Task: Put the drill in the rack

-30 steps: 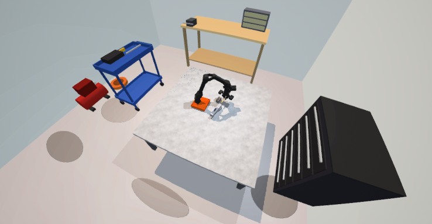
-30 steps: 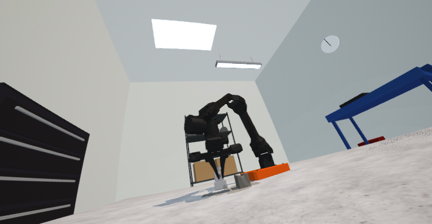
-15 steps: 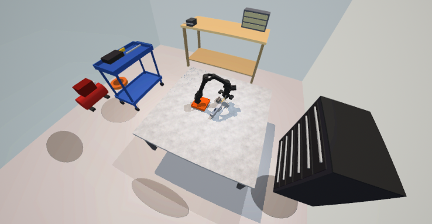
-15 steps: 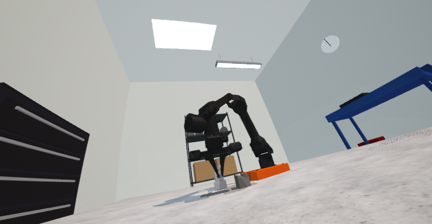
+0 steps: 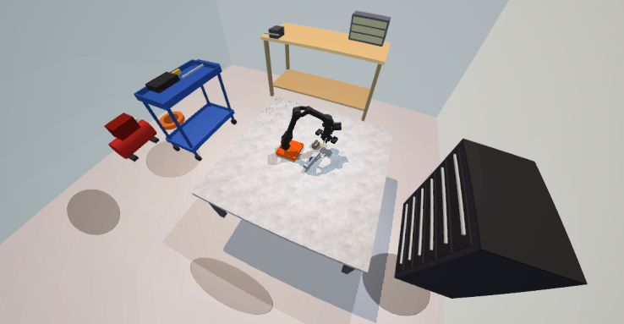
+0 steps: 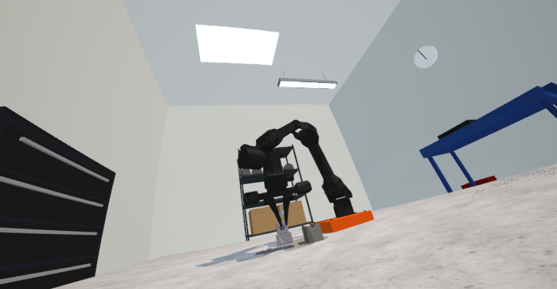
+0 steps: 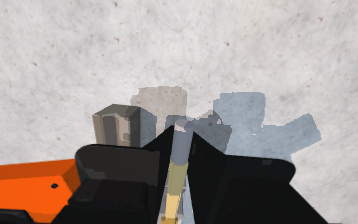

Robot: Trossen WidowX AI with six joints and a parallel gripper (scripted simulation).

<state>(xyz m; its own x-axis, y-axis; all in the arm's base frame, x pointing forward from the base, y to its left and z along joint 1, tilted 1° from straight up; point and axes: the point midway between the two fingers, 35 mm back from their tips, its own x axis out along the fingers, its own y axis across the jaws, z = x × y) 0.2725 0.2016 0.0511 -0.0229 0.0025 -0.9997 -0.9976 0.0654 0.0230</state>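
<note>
Right now the drill is 40 mm to the right of my gripper tip and 30 mm above it. Round my gripper tip: dark key: 10 mm behind, 230 mm to the right; rack: 80 mm behind, 30 mm to the right, 40 mm below.
</note>
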